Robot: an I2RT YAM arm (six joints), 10 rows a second.
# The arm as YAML. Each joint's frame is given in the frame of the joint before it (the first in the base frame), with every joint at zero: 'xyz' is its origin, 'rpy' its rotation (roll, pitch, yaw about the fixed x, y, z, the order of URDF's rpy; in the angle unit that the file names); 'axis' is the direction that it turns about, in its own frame. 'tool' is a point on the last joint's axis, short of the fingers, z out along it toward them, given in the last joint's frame.
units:
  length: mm
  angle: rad
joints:
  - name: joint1
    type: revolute
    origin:
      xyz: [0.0, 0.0, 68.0]
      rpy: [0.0, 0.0, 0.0]
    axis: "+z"
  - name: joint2
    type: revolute
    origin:
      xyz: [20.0, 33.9, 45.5]
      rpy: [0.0, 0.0, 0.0]
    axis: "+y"
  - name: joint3
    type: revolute
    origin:
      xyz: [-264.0, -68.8, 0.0]
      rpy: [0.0, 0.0, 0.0]
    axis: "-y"
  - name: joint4
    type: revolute
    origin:
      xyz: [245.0, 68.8, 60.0]
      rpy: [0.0, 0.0, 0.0]
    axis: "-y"
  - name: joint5
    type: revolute
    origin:
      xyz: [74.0, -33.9, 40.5]
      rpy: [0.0, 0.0, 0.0]
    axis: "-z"
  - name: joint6
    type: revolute
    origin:
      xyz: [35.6, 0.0, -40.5]
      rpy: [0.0, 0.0, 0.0]
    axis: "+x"
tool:
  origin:
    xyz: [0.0, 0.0, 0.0]
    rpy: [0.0, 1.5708, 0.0]
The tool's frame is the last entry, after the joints.
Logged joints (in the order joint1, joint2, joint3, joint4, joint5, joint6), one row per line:
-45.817, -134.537, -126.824, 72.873, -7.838, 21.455
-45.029, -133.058, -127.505, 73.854, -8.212, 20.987
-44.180, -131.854, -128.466, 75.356, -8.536, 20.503
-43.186, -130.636, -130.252, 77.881, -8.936, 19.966
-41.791, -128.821, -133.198, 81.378, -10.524, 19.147
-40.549, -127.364, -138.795, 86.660, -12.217, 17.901
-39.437, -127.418, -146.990, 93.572, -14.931, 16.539
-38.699, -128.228, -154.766, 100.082, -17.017, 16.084
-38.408, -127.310, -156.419, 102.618, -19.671, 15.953
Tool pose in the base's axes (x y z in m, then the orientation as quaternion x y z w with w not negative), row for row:
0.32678, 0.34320, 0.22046, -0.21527, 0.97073, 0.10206, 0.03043
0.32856, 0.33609, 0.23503, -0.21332, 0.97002, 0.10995, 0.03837
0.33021, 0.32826, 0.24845, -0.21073, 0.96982, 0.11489, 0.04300
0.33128, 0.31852, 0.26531, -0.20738, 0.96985, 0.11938, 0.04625
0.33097, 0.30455, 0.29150, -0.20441, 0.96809, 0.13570, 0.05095
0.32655, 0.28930, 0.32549, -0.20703, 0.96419, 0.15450, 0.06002
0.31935, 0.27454, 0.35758, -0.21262, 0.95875, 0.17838, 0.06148
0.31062, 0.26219, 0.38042, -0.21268, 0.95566, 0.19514, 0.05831
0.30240, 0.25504, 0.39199, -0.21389, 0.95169, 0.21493, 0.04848
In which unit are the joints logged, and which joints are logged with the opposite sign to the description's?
The joints are logged in degrees. Opposite sign: joint1, joint2, joint3, joint4.
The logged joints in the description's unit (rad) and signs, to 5 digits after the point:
0.79966, 2.34811, 2.21350, -1.27187, -0.13680, 0.37446
0.78590, 2.32230, 2.22538, -1.28900, -0.14333, 0.36629
0.77109, 2.30129, 2.24215, -1.31521, -0.14898, 0.35784
0.75374, 2.28003, 2.27333, -1.35928, -0.15596, 0.34847
0.72939, 2.24835, 2.32474, -1.42031, -0.18368, 0.33418
0.70771, 2.22292, 2.42243, -1.51250, -0.21323, 0.31243
0.68831, 2.22386, 2.56546, -1.63314, -0.26060, 0.28866
0.67542, 2.23800, 2.70118, -1.74676, -0.29700, 0.28072
0.67035, 2.22198, 2.73003, -1.79102, -0.34332, 0.27843

